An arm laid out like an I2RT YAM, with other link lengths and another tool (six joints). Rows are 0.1 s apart.
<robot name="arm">
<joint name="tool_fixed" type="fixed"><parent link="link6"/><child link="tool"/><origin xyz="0.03 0.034 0.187" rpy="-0.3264 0 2.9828"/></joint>
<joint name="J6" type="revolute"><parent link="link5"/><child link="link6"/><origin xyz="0.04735 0 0.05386" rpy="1.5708 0 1.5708"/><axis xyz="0 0 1"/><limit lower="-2.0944" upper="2.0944"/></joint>
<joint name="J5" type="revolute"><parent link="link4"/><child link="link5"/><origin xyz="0.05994 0.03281 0.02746" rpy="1.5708 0 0"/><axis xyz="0 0 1"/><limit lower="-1.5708" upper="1.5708"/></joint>
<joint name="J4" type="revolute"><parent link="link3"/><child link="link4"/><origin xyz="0.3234 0.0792 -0.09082"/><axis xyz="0 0 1"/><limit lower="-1.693" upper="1.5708"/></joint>
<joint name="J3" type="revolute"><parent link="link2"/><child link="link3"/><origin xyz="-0.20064 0 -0.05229" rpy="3.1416 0 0"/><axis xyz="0 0 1"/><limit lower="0" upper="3.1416"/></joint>
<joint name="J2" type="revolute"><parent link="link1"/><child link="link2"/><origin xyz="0.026 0.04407 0.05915" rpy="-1.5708 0 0"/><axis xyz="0 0 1"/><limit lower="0" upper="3.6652"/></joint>
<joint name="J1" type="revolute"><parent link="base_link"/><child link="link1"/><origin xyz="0 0 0.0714"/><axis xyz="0 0 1"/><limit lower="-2.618" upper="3.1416"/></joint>
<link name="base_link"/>
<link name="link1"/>
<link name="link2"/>
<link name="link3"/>
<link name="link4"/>
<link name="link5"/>
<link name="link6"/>
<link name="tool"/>
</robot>
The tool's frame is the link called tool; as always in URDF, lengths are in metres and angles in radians.
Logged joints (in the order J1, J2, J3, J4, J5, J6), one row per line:
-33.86 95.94 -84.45 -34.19 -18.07 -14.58
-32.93 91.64 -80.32 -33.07 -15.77 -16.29
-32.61 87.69 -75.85 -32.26 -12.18 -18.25
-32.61 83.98 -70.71 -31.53 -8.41 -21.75
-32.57 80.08 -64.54 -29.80 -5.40 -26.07
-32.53 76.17 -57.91 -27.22 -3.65 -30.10
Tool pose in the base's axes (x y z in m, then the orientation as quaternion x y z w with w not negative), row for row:
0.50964 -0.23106 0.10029 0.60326 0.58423 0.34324 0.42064
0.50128 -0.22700 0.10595 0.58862 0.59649 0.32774 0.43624
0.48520 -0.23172 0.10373 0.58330 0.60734 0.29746 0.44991
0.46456 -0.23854 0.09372 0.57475 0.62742 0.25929 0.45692
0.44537 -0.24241 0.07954 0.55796 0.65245 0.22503 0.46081
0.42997 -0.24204 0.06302 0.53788 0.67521 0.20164 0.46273
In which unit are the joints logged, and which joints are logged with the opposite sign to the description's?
The joints are logged in degrees. Opposite sign: J3.
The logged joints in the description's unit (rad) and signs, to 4 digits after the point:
-0.5910 1.6745 1.4739 -0.5967 -0.3154 -0.2545
-0.5747 1.5994 1.4018 -0.5772 -0.2752 -0.2843
-0.5692 1.5305 1.3238 -0.5630 -0.2126 -0.3185
-0.5692 1.4657 1.2341 -0.5503 -0.1468 -0.3796
-0.5685 1.3977 1.1264 -0.5201 -0.0942 -0.4550
-0.5678 1.3294 1.0107 -0.4751 -0.0637 -0.5253

